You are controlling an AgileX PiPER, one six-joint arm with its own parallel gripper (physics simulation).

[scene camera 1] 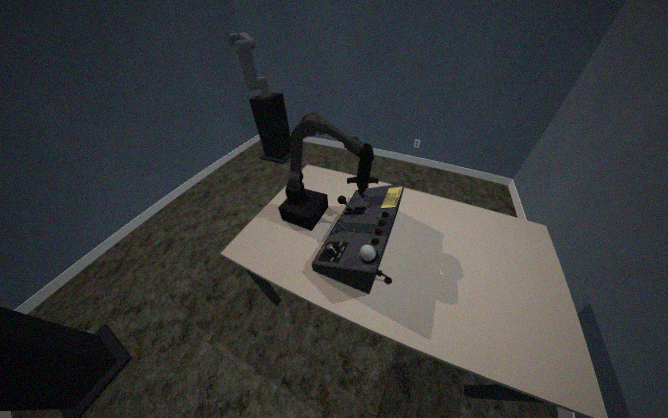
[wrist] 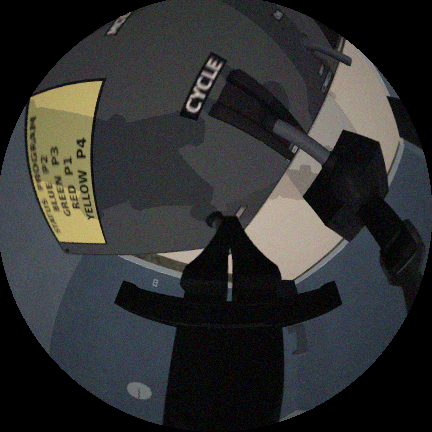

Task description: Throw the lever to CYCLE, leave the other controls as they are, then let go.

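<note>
The dark control panel lies on the table. The lever's grey shaft rises from a black slotted base beside the CYCLE label and leans away from that label, over the panel's edge. Its black ball knob shows in the scene view; in the wrist view it blends with the dark robot base. My gripper is shut, fingertips together, low over the panel's far end and apart from the lever. A small dark control shows right beside the fingertips, partly hidden; contact cannot be told.
A yellow status card, a white dome and a row of dark round controls are on the panel. Another grey rod stands farther along. A small black-knobbed crank sticks out at the panel's near end.
</note>
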